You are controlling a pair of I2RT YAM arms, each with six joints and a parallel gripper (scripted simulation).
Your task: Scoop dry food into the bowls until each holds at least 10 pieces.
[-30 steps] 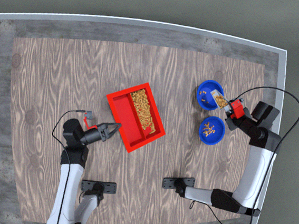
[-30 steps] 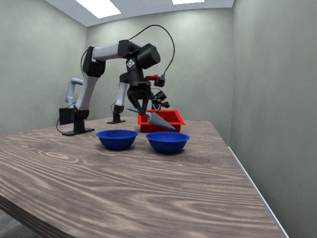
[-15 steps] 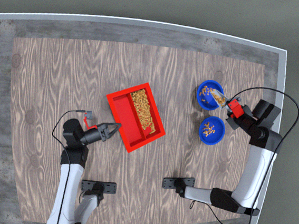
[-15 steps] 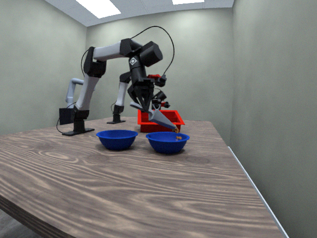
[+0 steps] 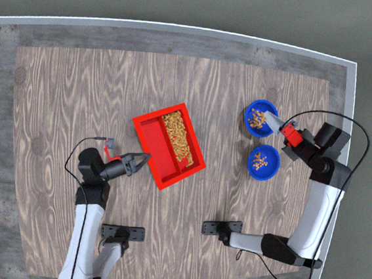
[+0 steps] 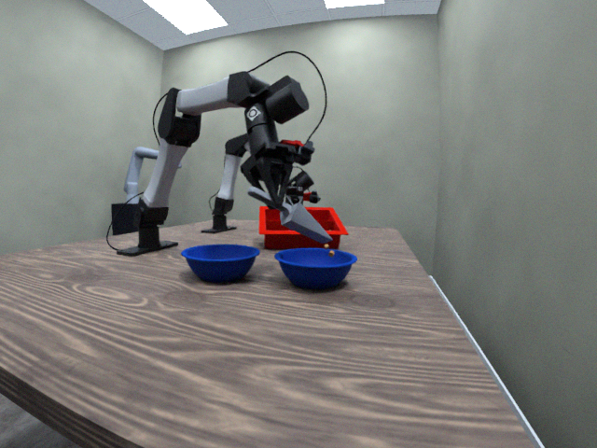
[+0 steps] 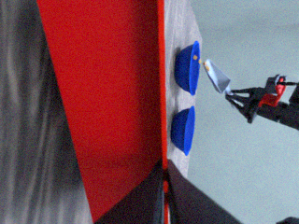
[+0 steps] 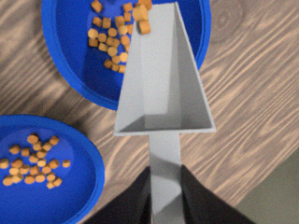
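Observation:
My left hand is 30 mm short of the red box, 80 mm to the left of it and 50 mm above it. Also, from my left hand: grey scoop 100 mm ahead, 500 mm to the right, 10 mm above.

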